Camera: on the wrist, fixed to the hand. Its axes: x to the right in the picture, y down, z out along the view.
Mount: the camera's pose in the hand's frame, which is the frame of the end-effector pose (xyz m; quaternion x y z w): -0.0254 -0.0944 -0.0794 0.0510 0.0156 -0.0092 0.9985
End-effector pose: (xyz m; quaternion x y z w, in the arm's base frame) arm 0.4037 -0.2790 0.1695 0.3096 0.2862 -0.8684 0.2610
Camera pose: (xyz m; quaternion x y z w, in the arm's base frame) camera 0.3921 -0.1536 0.1674 0.3334 0.2484 -0.8793 0.2324
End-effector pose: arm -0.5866 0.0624 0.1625 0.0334 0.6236 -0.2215 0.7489
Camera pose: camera -0.6980 0.0108 0.1905 0.0693 0.6234 -0.2594 0.7344
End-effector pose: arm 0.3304 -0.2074 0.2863 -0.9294 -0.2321 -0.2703 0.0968
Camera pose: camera 0.2295 -0.1588 0.3438 -0.9167 -0.2526 -0.2734 0.1452
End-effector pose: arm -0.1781 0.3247 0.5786 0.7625 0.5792 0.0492 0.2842
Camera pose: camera -0.2992 0.3473 0.6050 0.7698 0.5923 0.0289 0.2363
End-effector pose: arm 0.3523 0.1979 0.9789 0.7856 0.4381 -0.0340 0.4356
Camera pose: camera 0.2429 0.2602 0.9772 0.8032 0.4497 -0.0480 0.3877
